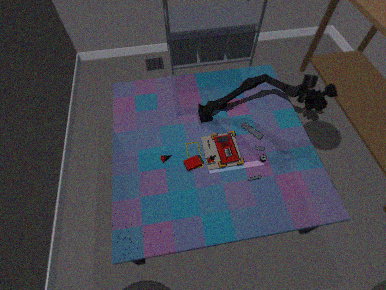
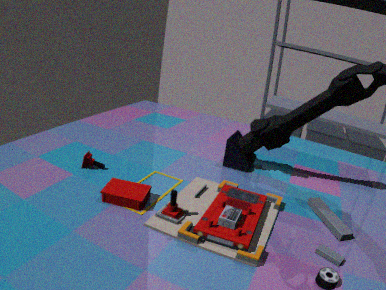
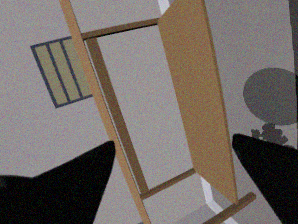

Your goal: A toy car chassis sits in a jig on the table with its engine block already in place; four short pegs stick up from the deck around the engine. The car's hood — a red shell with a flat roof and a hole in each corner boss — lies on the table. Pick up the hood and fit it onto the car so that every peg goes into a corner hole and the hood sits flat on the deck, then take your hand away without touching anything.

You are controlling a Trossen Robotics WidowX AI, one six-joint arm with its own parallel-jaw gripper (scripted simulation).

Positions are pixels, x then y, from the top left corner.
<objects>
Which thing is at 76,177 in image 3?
My gripper.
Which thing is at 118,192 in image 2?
A red hood.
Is my gripper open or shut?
Open.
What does my gripper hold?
Nothing.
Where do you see a white jig board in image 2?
194,200
</objects>
